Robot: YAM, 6 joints.
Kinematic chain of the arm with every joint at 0, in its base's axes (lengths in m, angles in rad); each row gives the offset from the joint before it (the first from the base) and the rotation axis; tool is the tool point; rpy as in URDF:
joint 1: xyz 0 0 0.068 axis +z
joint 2: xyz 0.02 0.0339 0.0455 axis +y
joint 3: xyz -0.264 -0.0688 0 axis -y
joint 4: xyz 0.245 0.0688 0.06 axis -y
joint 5: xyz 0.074 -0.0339 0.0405 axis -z
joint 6: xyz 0.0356 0 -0.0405 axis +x
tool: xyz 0 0 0 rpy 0 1.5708 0
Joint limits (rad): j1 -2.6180..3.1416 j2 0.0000..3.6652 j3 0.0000..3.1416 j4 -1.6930..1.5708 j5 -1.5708..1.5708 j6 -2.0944..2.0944
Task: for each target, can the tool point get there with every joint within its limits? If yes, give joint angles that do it. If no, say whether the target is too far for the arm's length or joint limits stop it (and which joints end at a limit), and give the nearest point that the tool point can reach.
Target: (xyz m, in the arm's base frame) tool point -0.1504 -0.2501 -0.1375
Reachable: yes | joints -2.0379 2.8701 1.3733 -0.7157 0.6529 -0.5509
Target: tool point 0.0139 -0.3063 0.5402
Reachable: yes | joints -1.5979 1.4776 1.6401 0.5303 -0.6743 1.2325
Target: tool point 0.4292 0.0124 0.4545
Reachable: yes | joints -0.0425 1.8946 1.8014 0.7169 -1.0378 0.1675
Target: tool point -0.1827 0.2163 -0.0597
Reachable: yes | joints 2.3848 2.6101 1.1599 -0.7820 1.1064 -0.7492
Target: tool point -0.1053 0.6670 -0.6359
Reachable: no: too far | nearest point -0.0708 0.4488 -0.3162 | short by 0.389 m
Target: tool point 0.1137 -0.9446 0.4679
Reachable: no: too far | nearest point 0.0723 -0.6006 0.3361 | short by 0.371 m
